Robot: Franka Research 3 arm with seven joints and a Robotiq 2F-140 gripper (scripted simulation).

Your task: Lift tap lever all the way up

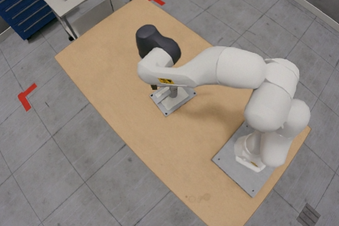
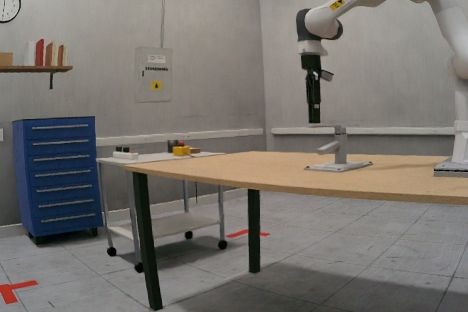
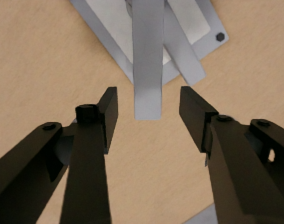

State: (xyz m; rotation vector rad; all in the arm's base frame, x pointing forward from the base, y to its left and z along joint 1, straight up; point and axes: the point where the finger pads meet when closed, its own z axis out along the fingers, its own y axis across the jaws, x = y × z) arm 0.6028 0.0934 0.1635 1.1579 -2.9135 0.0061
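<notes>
My gripper is now 4 cm above the flat lever, 3 cm to the left of it and 3 cm past it. From my hand the other things lie so: grey tap: 8 cm below, 5 cm to the right, 5 cm behind.
</notes>
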